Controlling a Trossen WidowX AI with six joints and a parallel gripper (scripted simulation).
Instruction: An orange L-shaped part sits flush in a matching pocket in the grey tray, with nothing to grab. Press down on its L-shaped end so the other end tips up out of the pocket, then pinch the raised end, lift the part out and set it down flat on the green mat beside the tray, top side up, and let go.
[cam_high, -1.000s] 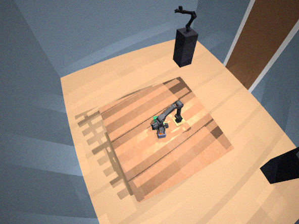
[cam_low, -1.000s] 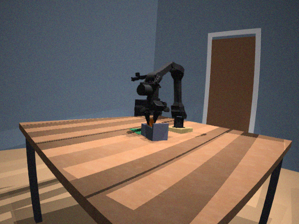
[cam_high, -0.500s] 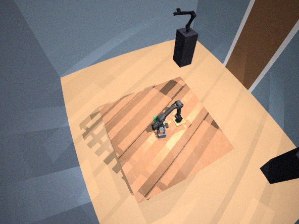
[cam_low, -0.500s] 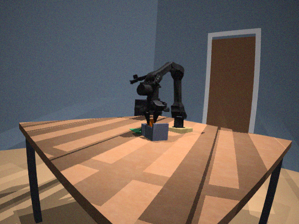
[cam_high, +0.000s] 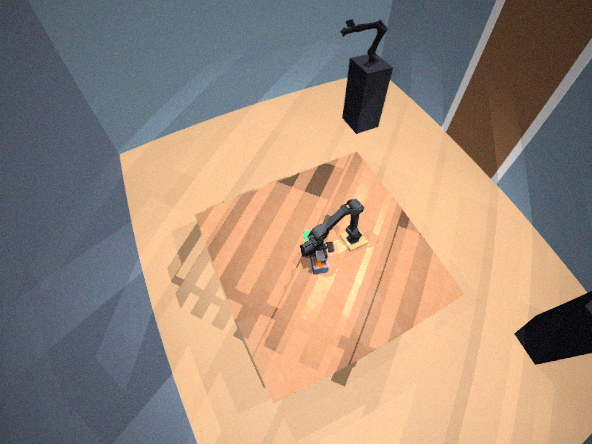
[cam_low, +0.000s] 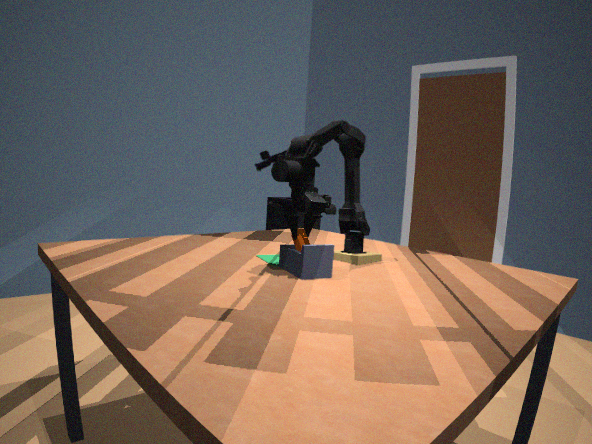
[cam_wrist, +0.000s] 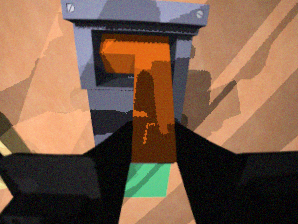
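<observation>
Right now my gripper tip is 13 cm to the left of the green mat, 10 cm above it and 6 cm past it. Round my gripper tip: orange L-shaped part (4 cm to the left, 3 cm below).
</observation>
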